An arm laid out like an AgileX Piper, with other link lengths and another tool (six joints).
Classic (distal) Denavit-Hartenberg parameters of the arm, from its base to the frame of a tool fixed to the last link. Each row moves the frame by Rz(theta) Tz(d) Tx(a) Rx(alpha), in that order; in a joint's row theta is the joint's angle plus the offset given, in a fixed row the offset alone. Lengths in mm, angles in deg.
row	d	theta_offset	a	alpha
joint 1	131.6	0	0	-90
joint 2	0	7.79	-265.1	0
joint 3	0	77.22	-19.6	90
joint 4	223.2	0	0	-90
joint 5	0	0	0	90
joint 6	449.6	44.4	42	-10.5
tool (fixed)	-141.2	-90	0	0
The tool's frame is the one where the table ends.
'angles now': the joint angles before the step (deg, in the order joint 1, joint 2, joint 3, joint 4, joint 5, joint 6). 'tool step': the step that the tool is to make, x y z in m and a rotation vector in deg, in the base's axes. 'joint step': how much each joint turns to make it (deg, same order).
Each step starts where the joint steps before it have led.
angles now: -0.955 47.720 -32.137 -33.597 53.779 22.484
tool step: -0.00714 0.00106 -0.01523 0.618 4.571 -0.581
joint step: -0.451 4.713 -0.001 0.481 -0.103 0.098
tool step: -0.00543 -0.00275 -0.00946 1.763 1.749 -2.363
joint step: -4.815 2.627 -0.222 2.483 -1.948 -2.647
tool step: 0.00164 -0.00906 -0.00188 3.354 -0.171 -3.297
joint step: -11.217 2.916 -2.616 7.255 -3.699 -10.101
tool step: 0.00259 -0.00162 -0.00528 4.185 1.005 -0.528
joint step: -8.636 4.073 -2.964 8.888 -1.558 -11.956
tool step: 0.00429 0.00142 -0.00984 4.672 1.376 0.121
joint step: -6.195 5.451 -2.791 7.841 -0.495 -9.888
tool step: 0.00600 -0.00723 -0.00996 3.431 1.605 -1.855
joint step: -3.879 6.861 -3.699 3.515 -0.130 -3.652
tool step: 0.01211 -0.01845 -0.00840 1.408 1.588 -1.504
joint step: -2.082 7.837 -5.375 0.449 -0.375 -0.799
